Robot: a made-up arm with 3 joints. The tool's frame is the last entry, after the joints.
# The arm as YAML. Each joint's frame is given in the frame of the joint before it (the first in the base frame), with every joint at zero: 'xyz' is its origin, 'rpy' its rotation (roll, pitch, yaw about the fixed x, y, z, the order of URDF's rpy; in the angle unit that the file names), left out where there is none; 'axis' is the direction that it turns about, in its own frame. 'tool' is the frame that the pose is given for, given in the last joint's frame.
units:
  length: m
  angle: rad
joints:
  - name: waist
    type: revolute
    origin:
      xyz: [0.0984, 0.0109, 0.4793]
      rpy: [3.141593, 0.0, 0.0]
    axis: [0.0, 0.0, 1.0]
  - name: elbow
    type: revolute
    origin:
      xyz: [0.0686, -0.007, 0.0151]
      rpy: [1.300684, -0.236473, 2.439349]
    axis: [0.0, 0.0, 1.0]
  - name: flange
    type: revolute
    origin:
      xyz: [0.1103, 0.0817, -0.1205]
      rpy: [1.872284, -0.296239, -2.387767]
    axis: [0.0, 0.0, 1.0]
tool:
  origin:
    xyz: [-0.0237, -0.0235, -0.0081]
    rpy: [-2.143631, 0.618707, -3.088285]
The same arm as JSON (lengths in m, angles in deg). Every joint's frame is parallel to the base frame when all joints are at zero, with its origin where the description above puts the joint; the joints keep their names.
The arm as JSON. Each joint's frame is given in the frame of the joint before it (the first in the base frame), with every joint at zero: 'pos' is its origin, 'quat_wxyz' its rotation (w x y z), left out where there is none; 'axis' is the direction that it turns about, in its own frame. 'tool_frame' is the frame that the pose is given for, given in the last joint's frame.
{
  "length_unit": "m",
  "angle_unit": "deg",
  "joints": [
    {
      "joint": "waist",
      "pos": [
        0.0984,
        0.0109,
        0.4793
      ],
      "axis": [
        0.0,
        0.0,
        -1.0
      ]
    },
    {
      "joint": "elbow",
      "pos": [
        0.0686,
        0.007,
        -0.0151
      ],
      "axis": [
        0.670234,
        -0.695335,
        -0.259413
      ]
    },
    {
      "joint": "flange",
      "pos": [
        -0.1626,
        0.0431,
        -0.0711
      ],
      "axis": [
        0.341594,
        0.870185,
        -0.355094
      ]
    }
  ],
  "tool_frame": {
    "pos": [
      -0.0341,
      0.0044,
      0.0008
    ],
    "quat_wxyz": [
      0.244781,
      0.194076,
      -0.062331,
      -0.947909
    ]
  }
}

